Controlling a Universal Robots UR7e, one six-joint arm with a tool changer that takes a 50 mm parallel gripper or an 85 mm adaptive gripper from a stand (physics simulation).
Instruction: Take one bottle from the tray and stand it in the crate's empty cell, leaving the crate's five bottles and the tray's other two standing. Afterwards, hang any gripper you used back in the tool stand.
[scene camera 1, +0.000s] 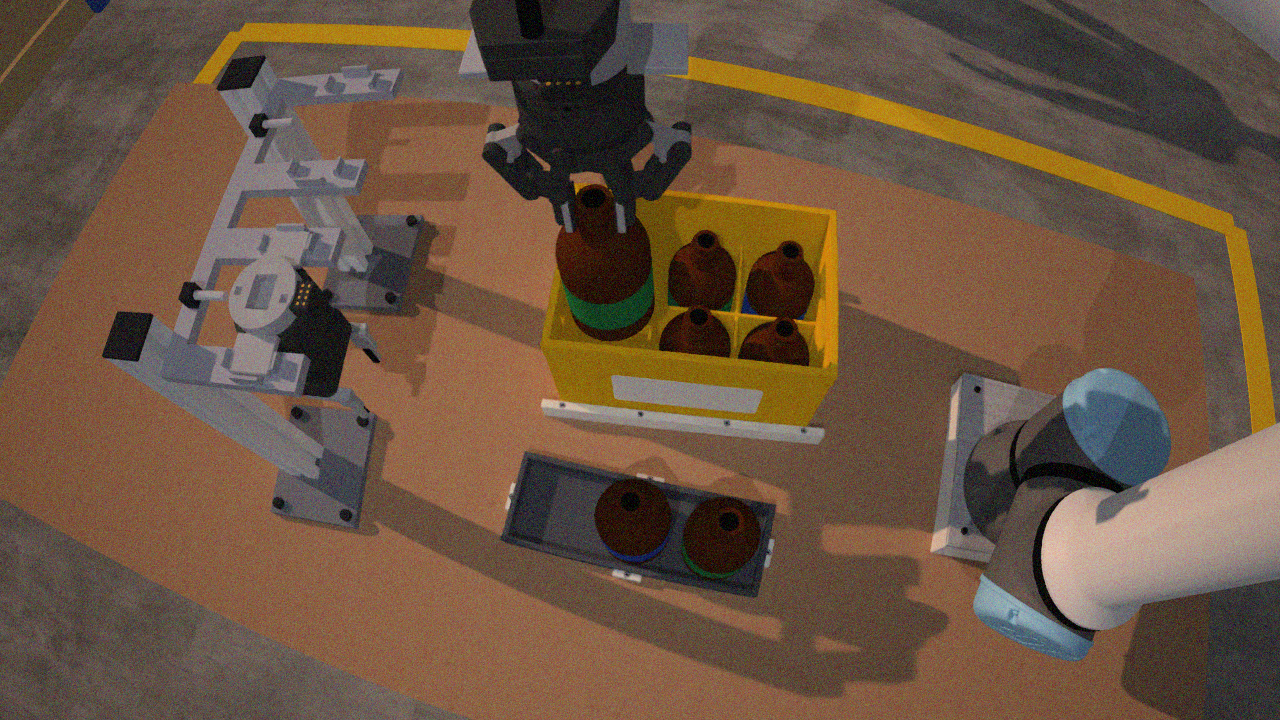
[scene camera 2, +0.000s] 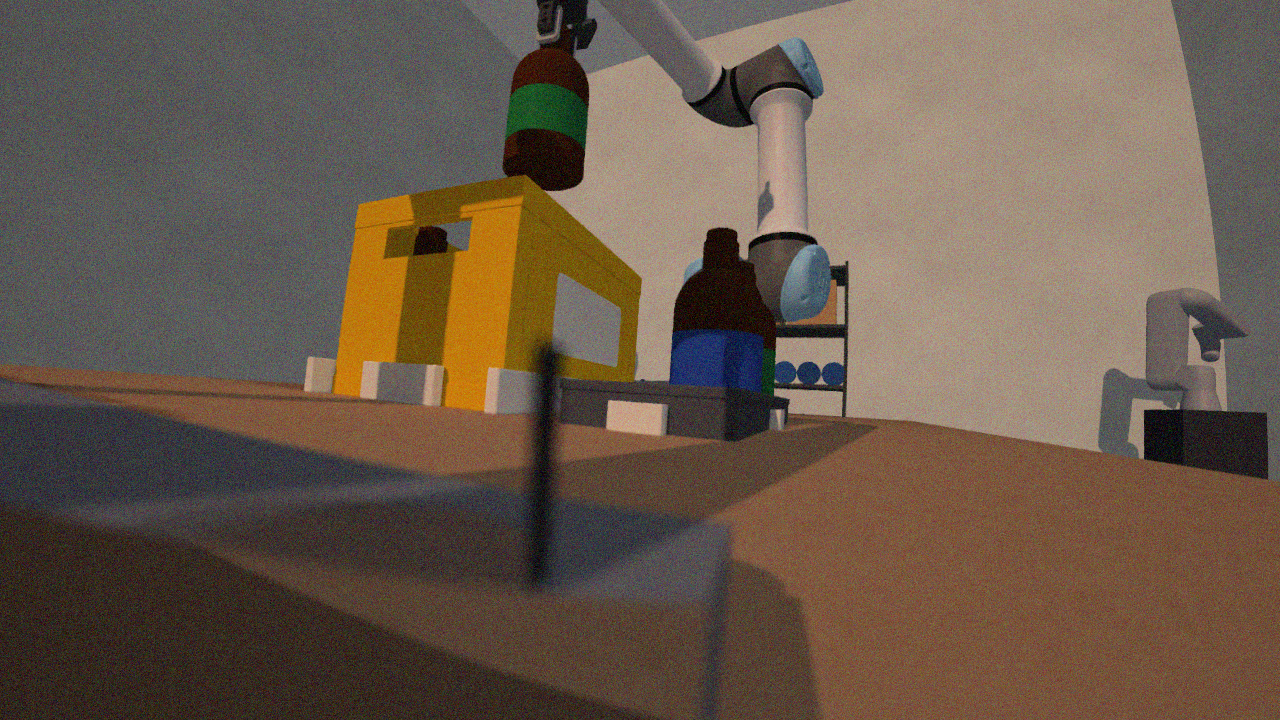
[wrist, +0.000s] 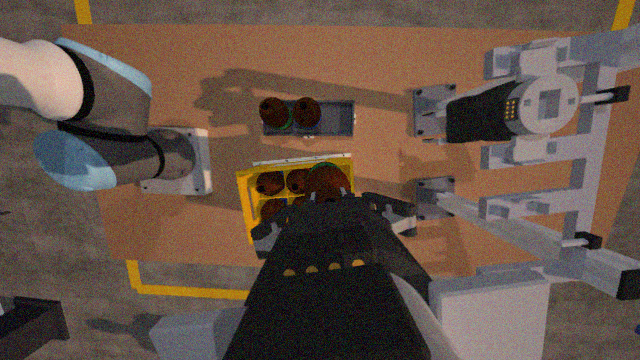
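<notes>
In scene camera 1 I can see the black gripper (scene camera 1: 276, 307) and a white rail (scene camera 1: 679, 422). There's a green-labelled bottle (scene camera 1: 721, 535) in there as well, another green-labelled bottle (scene camera 1: 702, 272), and one more green-labelled bottle (scene camera 1: 607, 277), plus a blue-labelled bottle (scene camera 1: 780, 284) and another blue-labelled bottle (scene camera 1: 779, 341). Scene camera 2 gives me a blue-labelled bottle (scene camera 2: 718, 326), a green-labelled bottle (scene camera 2: 430, 240) and a tool stand (scene camera 2: 303, 504), but the black gripper is out of frame in scene camera 2. The wrist view has the black gripper (wrist: 539, 101) in it, and the tool stand (wrist: 595, 59) too.
</notes>
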